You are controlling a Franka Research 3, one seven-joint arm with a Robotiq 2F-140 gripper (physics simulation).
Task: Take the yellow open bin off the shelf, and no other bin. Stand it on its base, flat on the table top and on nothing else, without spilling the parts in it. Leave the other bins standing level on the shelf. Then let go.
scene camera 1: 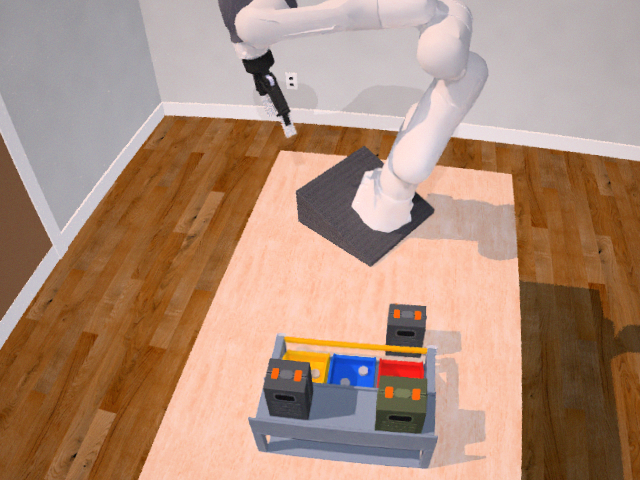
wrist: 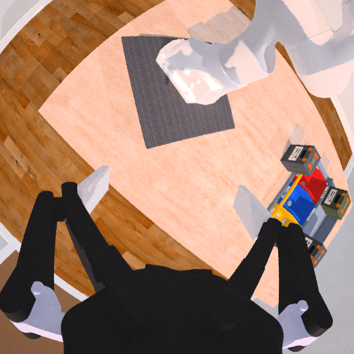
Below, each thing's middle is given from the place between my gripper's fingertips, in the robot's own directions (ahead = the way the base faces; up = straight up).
Scene:
Now: the dark grey case (scene camera 1: 406,324) 39 cm ahead of my hand, 36 cm to the left of it and 31 cm below it. From my hand the other things lie so: red bin (scene camera 1: 386,367) 55 cm ahead, 36 cm to the left, 34 cm below; then blue bin (scene camera 1: 341,366) 54 cm ahead, 25 cm to the left, 34 cm below.

